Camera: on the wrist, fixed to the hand. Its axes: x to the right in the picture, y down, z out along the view.
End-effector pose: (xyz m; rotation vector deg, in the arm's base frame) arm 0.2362 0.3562 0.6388 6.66 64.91 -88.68
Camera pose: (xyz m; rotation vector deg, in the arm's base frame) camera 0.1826 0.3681 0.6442 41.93 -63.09 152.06
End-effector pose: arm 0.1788 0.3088 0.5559 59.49 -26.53 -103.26
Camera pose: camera 0.1786 0.3279 0.5041 -79.48 -24.62 133.92
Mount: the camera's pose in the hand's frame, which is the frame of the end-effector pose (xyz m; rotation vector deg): 0.0064 -0.0448 -0.0316 6.39 6.12 -89.96
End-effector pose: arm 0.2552 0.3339 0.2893 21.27 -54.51 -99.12
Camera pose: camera 0.2442 0.3197 0.2371 -75.84 30.44 144.25
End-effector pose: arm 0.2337 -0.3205 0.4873 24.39 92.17 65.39
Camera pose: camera 0.2153 -0.3515 0.4455 -44.76 84.01 -8.28
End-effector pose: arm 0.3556 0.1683 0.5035 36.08 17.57 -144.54
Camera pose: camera 0.3386 0.2137 0.4770 -19.68 -29.13 115.84
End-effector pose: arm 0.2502 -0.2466 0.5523 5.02 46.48 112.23
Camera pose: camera 0.2689 -0.2438 0.5004 -26.66 38.54 24.72
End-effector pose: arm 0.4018 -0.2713 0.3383 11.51 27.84 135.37
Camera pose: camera 0.4160 -0.2456 0.2915 -12.43 29.84 46.41
